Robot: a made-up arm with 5 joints.
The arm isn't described. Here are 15 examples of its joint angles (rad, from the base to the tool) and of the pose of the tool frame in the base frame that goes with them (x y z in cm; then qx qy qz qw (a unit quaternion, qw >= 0)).
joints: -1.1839 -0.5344 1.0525 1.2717 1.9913
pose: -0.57 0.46 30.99 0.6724 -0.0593 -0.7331 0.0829
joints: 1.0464 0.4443 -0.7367 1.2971 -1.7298
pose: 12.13 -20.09 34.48 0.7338 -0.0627 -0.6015 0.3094
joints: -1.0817 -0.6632 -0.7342 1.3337 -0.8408
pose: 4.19 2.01 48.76 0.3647 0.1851 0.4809 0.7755
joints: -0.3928 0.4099 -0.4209 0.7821 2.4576
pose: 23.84 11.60 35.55 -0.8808 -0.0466 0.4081 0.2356
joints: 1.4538 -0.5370 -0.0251 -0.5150 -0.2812
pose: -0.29 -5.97 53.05 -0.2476 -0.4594 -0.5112 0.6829
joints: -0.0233 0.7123 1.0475 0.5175 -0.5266
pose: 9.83 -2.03 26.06 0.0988 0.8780 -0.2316 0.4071
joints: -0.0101 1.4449 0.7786 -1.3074 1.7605
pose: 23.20 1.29 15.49 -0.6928 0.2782 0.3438 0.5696
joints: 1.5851 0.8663 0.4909 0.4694 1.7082
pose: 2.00 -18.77 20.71 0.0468 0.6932 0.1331 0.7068
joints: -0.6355 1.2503 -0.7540 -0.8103 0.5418
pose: 28.76 18.81 28.18 -0.2040 -0.2257 0.2576 0.9171
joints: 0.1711 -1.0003 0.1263 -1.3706 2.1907
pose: -10.61 3.75 48.41 -0.4194 -0.3780 -0.8152 0.1293
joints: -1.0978 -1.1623 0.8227 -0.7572 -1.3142
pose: 1.18 -2.32 43.07 0.6600 -0.0802 0.6242 0.4103
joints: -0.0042 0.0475 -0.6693 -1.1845 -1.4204
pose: 13.91 -1.14 55.55 0.4049 -0.5946 0.5130 0.4684
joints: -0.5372 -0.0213 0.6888 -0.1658 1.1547
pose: 15.74 8.62 37.42 -0.5650 0.0602 0.3460 0.7466
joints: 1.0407 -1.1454 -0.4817 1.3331 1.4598
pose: -1.25 5.06 47.65 -0.6266 0.2332 -0.4513 0.5911
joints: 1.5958 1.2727 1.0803 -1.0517 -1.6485
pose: 0.17 -15.65 16.61 0.7023 -0.1309 -0.6973 0.0590
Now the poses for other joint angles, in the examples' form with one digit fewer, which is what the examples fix.
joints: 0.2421 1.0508 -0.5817 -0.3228 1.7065
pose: 34.2 -7.2 28.7 -0.740 0.138 -0.025 0.658
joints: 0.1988 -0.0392 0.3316 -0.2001 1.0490
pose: 19.4 -4.1 42.8 -0.494 0.089 -0.063 0.863
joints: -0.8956 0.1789 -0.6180 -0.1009 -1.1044
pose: 16.6 16.9 48.3 0.554 0.014 0.481 0.679
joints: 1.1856 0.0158 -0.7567 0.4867 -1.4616
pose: 7.7 -19.0 48.4 0.496 -0.448 -0.342 0.660
